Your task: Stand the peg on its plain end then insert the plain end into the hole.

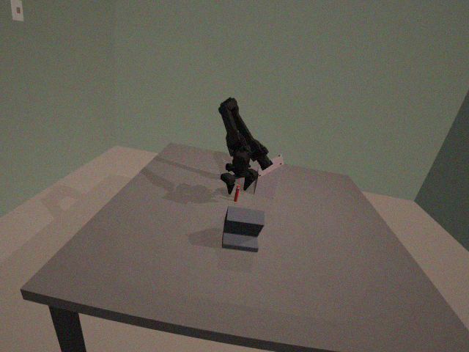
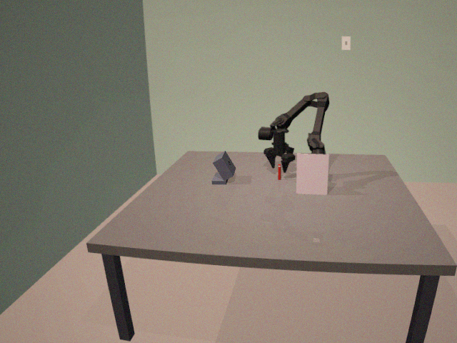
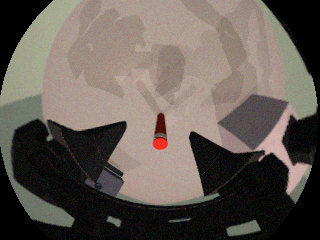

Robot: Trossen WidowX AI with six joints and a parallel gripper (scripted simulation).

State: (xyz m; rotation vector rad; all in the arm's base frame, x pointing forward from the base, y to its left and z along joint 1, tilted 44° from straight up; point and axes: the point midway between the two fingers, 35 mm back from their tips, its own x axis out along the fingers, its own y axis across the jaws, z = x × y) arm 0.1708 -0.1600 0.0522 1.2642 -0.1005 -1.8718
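Right now my gripper tip is 10 mm below the red peg. Also, from my gripper tip: blue-grey sloped panel 280 mm ahead, 30 mm above.
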